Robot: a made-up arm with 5 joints.
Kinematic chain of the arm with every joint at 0, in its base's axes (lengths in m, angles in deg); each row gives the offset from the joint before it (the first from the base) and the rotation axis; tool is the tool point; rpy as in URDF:
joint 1: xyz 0.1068 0 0.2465 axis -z
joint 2: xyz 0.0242 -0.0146 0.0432 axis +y
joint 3: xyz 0.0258 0 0.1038 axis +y
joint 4: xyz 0.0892 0 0.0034 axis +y
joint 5: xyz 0.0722 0.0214 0 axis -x
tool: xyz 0 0 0 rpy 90 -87.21 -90
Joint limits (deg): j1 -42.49..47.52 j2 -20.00..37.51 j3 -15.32..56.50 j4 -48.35..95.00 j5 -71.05..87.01
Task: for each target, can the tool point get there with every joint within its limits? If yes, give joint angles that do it. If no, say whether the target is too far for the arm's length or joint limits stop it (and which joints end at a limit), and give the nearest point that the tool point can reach.
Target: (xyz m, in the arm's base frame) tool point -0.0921 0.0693 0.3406
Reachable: no: joint limits stop it (at a limit: joint 1, joint 2, joint 3, joint 4) | nearest point 0.1308 0.0312 0.2917 | short by 0.231 m
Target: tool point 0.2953 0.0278 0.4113
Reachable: yes | joints -6.33 -11.00 9.89 -6.56 23.74
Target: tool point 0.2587 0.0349 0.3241
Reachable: yes | joints -10.44 -5.26 10.01 63.99 3.37
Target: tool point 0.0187 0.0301 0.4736
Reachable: no: joint limits stop it (at a limit: joint 1, joint 2, joint 3, joint 4) | nearest point 0.1698 0.0670 0.5222 | short by 0.163 m
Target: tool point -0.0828 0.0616 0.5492
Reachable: no: too far | nearest point 0.1698 0.0670 0.5222 | short by 0.254 m
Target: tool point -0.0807 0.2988 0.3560
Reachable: no: too far | nearest point 0.1739 0.0707 0.3293 | short by 0.343 m
